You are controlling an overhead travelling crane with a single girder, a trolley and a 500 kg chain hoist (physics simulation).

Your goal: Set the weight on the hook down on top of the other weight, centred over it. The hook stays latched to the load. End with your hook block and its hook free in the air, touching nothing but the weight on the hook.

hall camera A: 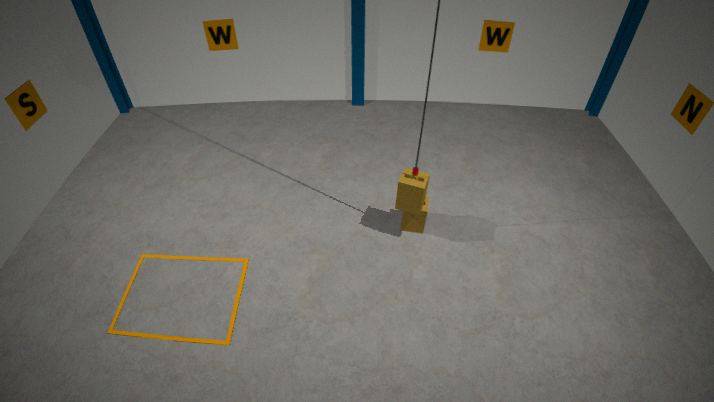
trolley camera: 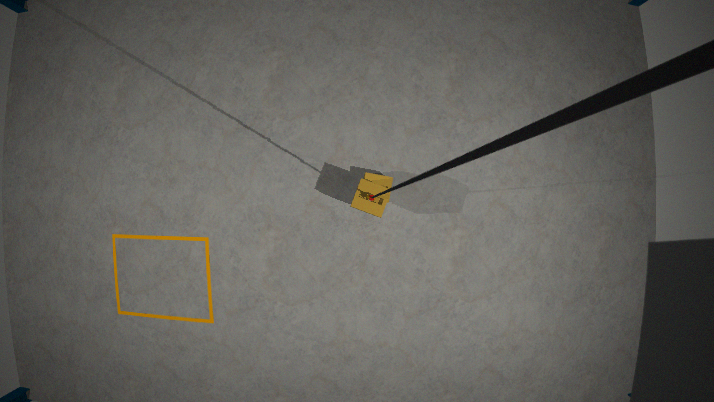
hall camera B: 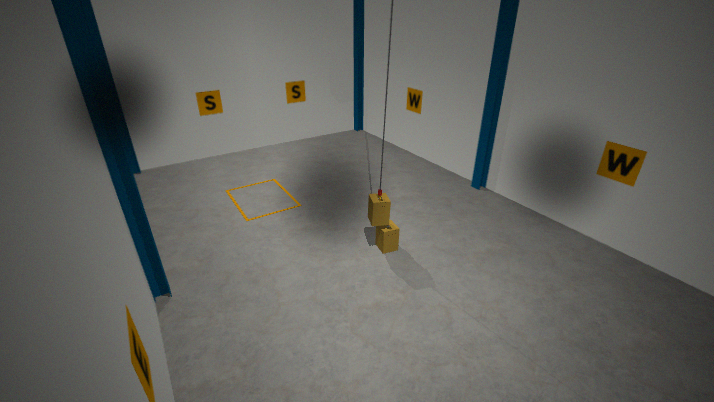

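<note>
The hook block [hall camera A: 415, 171] [hall camera B: 380, 192] [trolley camera: 371, 197], small and red, is my gripper. It hangs on the chain, latched to a yellow block weight [hall camera A: 412, 195] [hall camera B: 379, 211] [trolley camera: 367, 206]. The other yellow weight [hall camera A: 414, 223] [hall camera B: 388, 242] [trolley camera: 378, 177] stands on the floor below. The hanging weight is off centre over it: towards the bottom and slightly left in the trolley view, up and left in hall camera B. It is turned a little relative to the lower one. The lower weight's top is partly hidden; whether the two touch is unclear.
A yellow-orange outlined square [hall camera A: 194, 257] [hall camera B: 236, 206] [trolley camera: 210, 280] is marked on the floor, left of the weights. Shadows of load and chain lie beside the weights. Blue columns [hall camera A: 358, 55] [hall camera B: 495, 95] stand along the walls. Dark blurred spots cover parts of hall camera B.
</note>
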